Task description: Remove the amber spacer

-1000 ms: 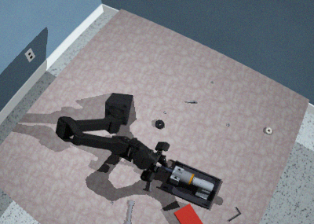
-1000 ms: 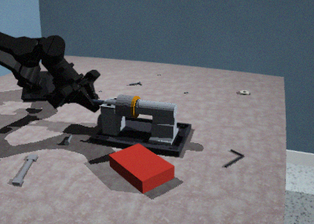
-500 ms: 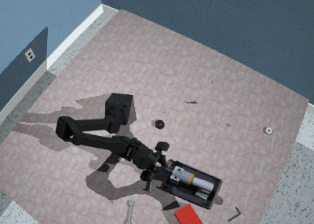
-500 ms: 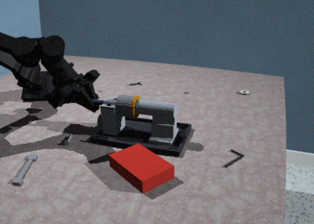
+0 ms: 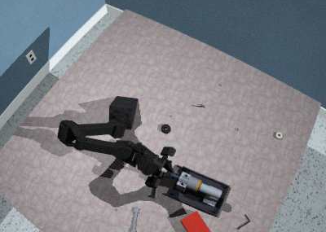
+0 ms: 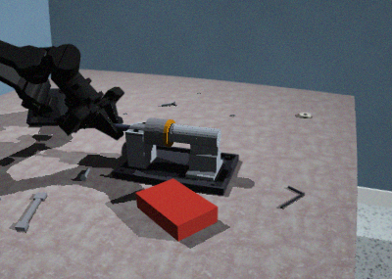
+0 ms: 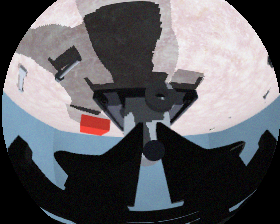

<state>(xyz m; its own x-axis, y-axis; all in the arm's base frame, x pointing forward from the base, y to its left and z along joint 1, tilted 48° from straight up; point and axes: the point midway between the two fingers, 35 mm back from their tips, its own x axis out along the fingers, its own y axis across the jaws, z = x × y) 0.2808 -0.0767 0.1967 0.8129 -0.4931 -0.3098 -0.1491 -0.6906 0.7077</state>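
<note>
Now: the dark shaft 9 cm ahead of my hand and 1 cm to the right of it. Round my hand: black disc: 8 cm behind, 23 cm to the left, 8 cm below; grey spacer: 12 cm ahead, 2 cm to the right; amber spacer: 14 cm ahead, 2 cm to the right.
</note>
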